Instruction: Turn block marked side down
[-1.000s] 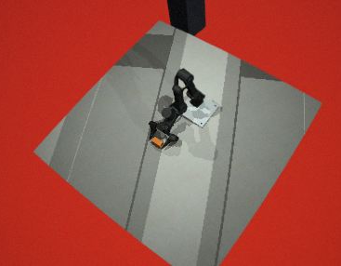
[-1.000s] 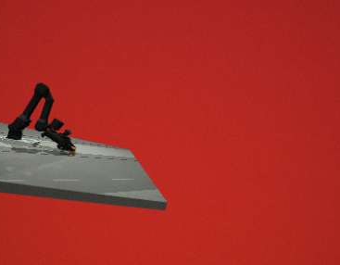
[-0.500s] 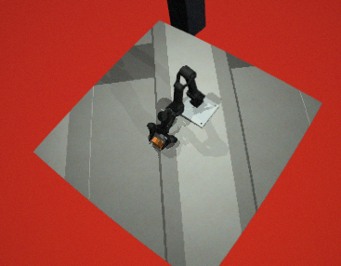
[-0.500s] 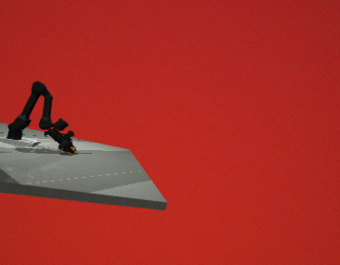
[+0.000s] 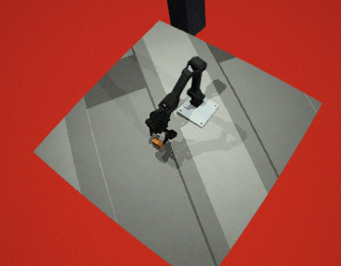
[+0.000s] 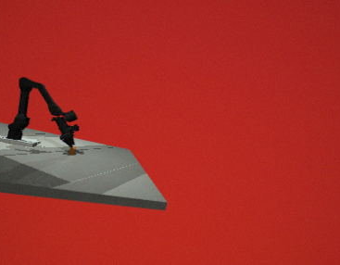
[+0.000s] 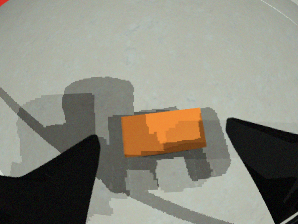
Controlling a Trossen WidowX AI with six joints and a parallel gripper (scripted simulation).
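Now: gripper tip 1 cm past the orange block and 3 cm above it.
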